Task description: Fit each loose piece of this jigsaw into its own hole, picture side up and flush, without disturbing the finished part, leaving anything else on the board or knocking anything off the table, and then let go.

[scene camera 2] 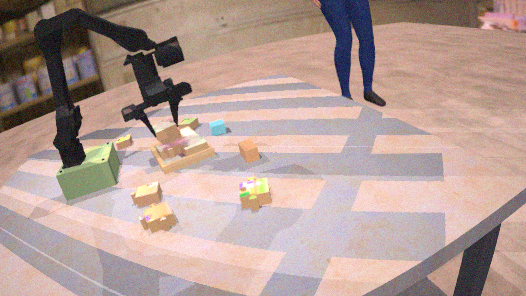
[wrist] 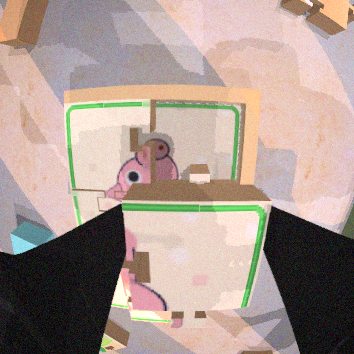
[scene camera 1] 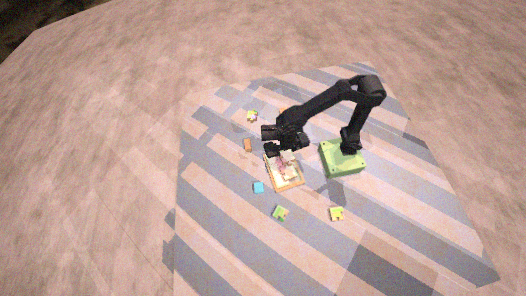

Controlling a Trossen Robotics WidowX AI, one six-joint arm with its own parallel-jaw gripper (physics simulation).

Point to a jigsaw board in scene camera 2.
168,165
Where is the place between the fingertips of the gripper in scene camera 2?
At 166,132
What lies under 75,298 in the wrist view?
The gripper.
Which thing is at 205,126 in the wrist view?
A jigsaw board.
